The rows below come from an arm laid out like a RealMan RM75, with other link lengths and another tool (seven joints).
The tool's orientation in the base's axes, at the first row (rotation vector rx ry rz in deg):
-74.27 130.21 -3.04
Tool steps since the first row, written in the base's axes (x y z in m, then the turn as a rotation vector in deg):
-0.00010 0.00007 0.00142 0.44 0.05 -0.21
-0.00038 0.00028 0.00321 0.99 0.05 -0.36
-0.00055 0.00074 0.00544 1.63 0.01 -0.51
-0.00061 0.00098 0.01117 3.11 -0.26 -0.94
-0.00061 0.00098 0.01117 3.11 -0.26 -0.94
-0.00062 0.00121 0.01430 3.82 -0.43 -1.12
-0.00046 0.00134 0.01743 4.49 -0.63 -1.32
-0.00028 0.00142 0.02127 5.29 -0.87 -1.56
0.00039 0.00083 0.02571 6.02 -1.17 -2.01
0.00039 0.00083 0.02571 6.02 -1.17 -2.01
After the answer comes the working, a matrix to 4 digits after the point.
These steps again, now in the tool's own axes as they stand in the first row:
-0.00061 -0.00028 -0.00126 -0.13 -0.26 0.39
-0.00141 -0.00045 -0.00289 -0.29 -0.66 0.77
-0.00264 -0.00069 -0.00479 -0.46 -1.14 1.18
-0.00520 -0.00213 -0.00972 -0.67 -2.34 2.17
-0.00520 -0.00213 -0.00972 -0.67 -2.34 2.17
-0.00668 -0.00287 -0.01239 -0.74 -2.94 2.61
-0.00816 -0.00381 -0.01499 -0.77 -3.53 3.04
-0.00990 -0.00499 -0.01821 -0.80 -4.22 3.56
-0.01154 -0.00708 -0.02188 -0.67 -4.84 4.22
-0.01154 -0.00708 -0.02188 -0.67 -4.84 4.22

The tool's axes in the first row as the columns of a matrix, in the base's axes (rounded; the answer above uses it unrounded):
-0.4077 -0.7923 0.4538
-0.8127 0.5415 0.2153
-0.4164 -0.2810 -0.8647

